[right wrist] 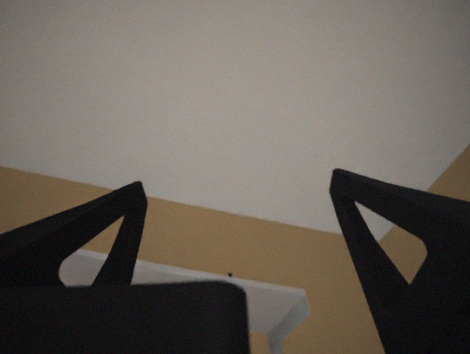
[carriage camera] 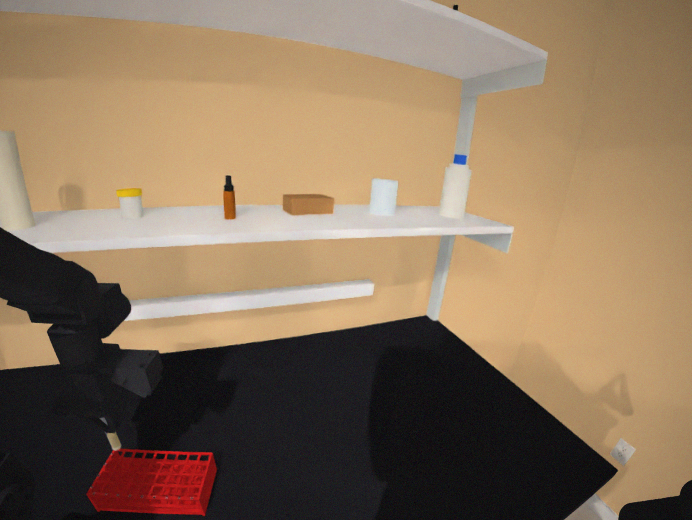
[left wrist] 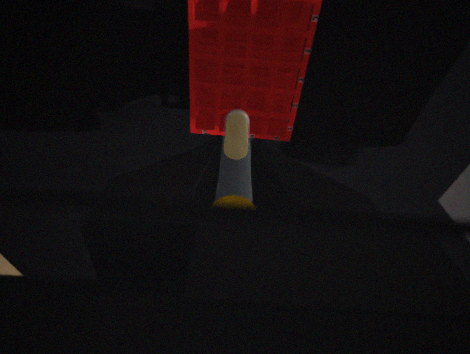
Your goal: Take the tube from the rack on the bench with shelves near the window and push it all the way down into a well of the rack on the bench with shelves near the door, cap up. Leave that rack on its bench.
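Places are measured from the left arm's base along level axes (x ahead, y left, z up), in millimetres.
Pixels of known places: left gripper, fingertip midpoint: (carriage camera: pixel 113 427) (left wrist: pixel 236 148); right gripper, fingertip midpoint: (right wrist: pixel 237 185).
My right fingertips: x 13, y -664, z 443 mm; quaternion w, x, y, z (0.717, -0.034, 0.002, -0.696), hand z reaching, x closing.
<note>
For each thing: its top centre in the pictures, then the offset to it from my right fingertips. "*": a spot on its surface instead. Level surfaces: height alone.
- red rack, top centre: (left wrist: pixel 253 12) (carriage camera: pixel 152 472) dx +190, dy +654, dz -564 mm
- tube, top centre: (left wrist: pixel 230 257) (carriage camera: pixel 98 403) dx +189, dy +703, dz -395 mm
- black bench, surface height: dz -621 mm
- white shelf, surface height: dz -164 mm
- yellow-lidded jar, surface spot: (carriage camera: pixel 131 204) * dx +463, dy +788, dz -133 mm
- amber bottle, surface spot: (carriage camera: pixel 229 202) * dx +499, dy +579, dz -127 mm
- brown box, surface spot: (carriage camera: pixel 308 204) * dx +596, dy +422, dz -139 mm
- pale blue container, surface spot: (carriage camera: pixel 384 197) * dx +657, dy +232, dz -116 mm
- blue-capped bottle, surface spot: (carriage camera: pixel 455 191) * dx +707, dy +25, dz -88 mm
A red rack (carriage camera: pixel 153 479) (left wrist: pixel 250 65) sits on the black bench at the lower left of the carriage view. My left gripper (carriage camera: pixel 105 419) (left wrist: pixel 236 148) is shut on the tube (carriage camera: pixel 113 440) (left wrist: pixel 236 172). The tube has a pale yellow rounded bottom end and an orange cap, held cap up and slightly tilted in the carriage view. Its bottom end shows at the rack's back left corner, and in the left wrist view it overlaps the rack's near short edge. Its height above the rack is hard to tell. My right gripper (right wrist: pixel 237 185) is open and empty, facing the ceiling and upper wall.
Above the black bench (carriage camera: pixel 313 408), a white shelf (carriage camera: pixel 268 228) bears a yellow-lidded jar (carriage camera: pixel 131 204), an amber bottle (carriage camera: pixel 229 202), a brown box (carriage camera: pixel 308 204), a pale blue container (carriage camera: pixel 384 197) and a blue-capped bottle (carriage camera: pixel 455 191). A white rail (carriage camera: pixel 251 300) runs along the wall.
</note>
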